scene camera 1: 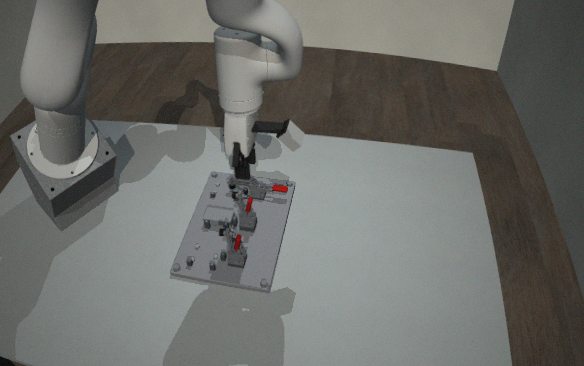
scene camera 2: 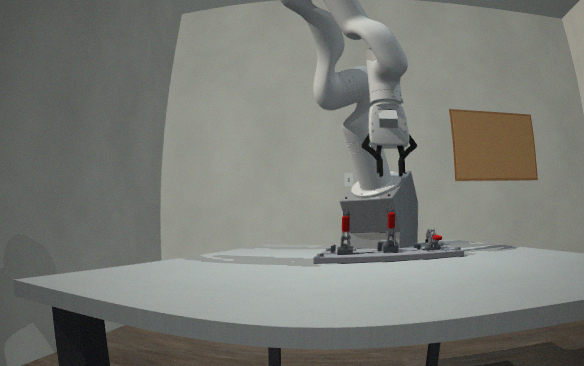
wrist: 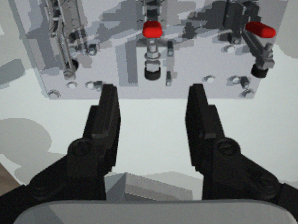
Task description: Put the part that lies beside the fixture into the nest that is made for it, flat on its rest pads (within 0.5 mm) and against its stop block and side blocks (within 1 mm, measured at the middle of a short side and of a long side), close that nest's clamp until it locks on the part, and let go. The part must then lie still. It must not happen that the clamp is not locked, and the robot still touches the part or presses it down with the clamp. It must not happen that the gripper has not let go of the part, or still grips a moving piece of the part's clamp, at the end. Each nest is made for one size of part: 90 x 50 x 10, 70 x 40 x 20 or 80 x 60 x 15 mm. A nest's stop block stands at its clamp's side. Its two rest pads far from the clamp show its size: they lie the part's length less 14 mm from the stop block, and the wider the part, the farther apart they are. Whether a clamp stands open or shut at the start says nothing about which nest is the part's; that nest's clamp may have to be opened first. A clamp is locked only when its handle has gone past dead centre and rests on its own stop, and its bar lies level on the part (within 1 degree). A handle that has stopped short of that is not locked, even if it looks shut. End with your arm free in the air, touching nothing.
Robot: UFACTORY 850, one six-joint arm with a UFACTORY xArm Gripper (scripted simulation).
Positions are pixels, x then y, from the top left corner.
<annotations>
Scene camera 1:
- plate: 263,246
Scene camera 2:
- my gripper: 391,176
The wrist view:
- my gripper: 152,101
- part: 141,48
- plate: 199,41
</annotations>
